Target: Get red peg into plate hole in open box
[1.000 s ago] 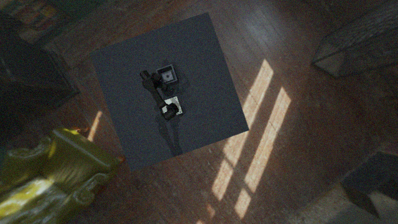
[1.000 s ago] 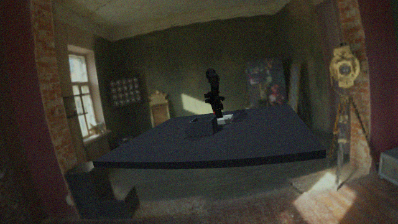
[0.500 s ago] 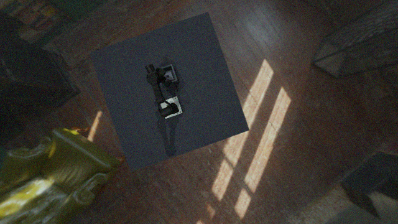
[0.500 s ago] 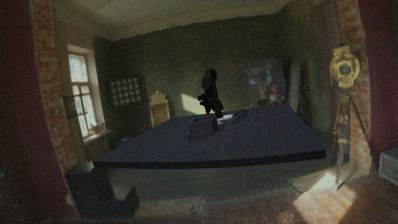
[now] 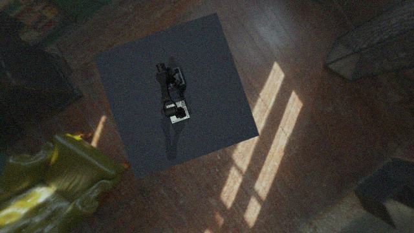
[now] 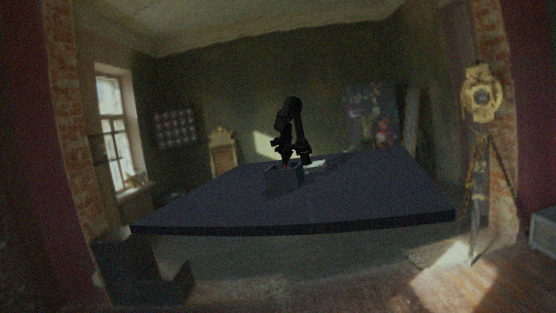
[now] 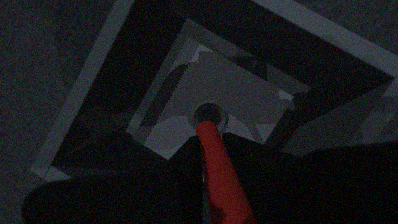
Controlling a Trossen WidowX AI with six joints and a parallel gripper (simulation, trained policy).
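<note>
The red peg is 1 cm behind my gripper tip and 2 cm above it. From my gripper tip the other things lie so: plate: 1 cm ahead, 1 cm to the right, 5 cm below; then grey box: 1 cm ahead, 1 cm to the right, 7 cm below.
</note>
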